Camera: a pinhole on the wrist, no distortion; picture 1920 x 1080 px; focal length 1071.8 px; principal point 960.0 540.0 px. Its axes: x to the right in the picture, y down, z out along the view. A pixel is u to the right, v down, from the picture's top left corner.
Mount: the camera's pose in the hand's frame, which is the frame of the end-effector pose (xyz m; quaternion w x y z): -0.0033 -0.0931 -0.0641 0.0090 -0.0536 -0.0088 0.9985
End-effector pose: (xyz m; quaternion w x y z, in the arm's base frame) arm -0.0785 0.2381 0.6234 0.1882 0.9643 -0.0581 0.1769
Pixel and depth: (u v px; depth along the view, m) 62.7 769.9 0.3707
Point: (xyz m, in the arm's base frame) 0.3076 0.2675 0.3648
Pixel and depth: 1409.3 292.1 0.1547
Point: -0.1193 0.2640 0.5006
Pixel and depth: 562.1 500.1 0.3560
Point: 0.1183 0.1988 0.3623
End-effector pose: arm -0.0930 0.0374 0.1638 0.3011 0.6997 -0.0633 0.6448
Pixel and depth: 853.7 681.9 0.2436
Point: 0.1236 0.0503 0.1164
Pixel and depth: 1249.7 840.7 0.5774
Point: 0.4196 -0.0639 -0.1286
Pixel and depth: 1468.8 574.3 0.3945
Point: 0.1876 -0.0988 -0.0873
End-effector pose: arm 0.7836 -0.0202 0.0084 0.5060 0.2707 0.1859 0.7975
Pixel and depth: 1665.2 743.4 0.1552
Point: 0.9611 -0.0775 -0.0299
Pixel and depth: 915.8 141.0 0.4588
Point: 0.9911 -0.0683 0.3522
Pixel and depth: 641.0 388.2 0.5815
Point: 1.0946 0.0997 0.4400
